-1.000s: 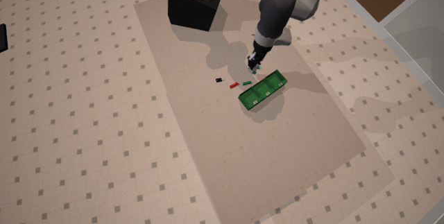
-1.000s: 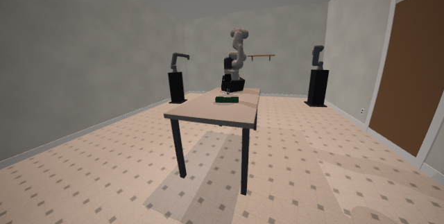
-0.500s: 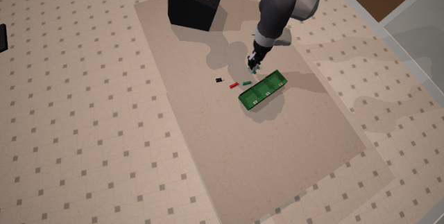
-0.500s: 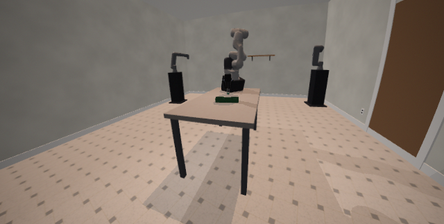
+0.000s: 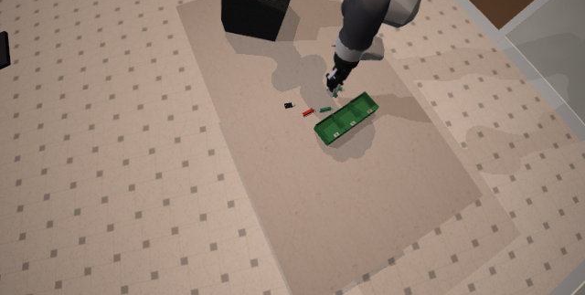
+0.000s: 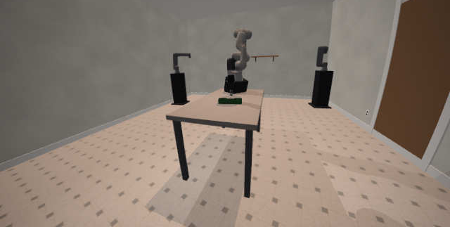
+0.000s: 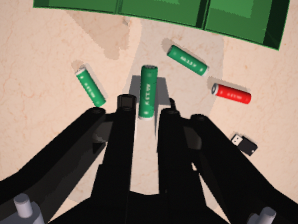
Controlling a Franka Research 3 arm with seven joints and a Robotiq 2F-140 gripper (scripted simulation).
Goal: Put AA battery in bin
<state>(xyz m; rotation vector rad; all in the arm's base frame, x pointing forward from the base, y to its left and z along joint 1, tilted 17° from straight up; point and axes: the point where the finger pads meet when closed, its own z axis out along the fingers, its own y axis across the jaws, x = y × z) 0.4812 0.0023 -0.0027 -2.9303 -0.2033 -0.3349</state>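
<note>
The green AA battery lies 30 mm below my hand. The rest, counted from my hand: black part: 150 mm to the right, 90 mm below, 60 mm behind; red cell: 100 mm to the right, 90 mm below; green bin: 100 mm ahead, 70 mm below, 10 mm to the left.
</note>
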